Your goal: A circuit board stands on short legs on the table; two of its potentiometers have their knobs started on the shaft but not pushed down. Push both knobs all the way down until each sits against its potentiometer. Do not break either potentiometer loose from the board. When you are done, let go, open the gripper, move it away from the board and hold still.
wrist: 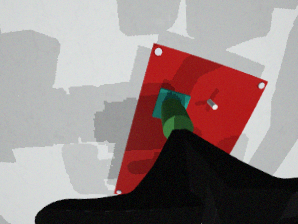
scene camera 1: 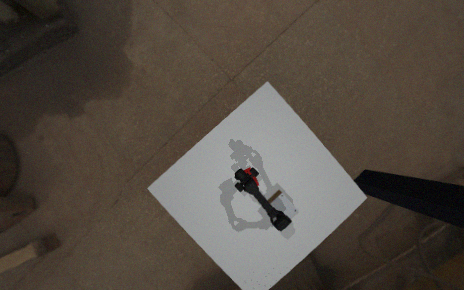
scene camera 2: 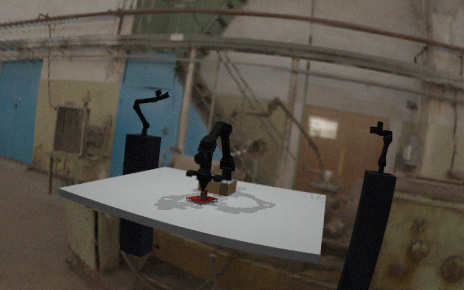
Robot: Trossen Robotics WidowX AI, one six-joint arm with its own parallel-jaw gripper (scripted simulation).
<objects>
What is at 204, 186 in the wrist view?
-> The gripper.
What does the gripper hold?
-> Nothing.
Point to a green knob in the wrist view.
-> At 173, 114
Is the gripper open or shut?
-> Shut.
</objects>
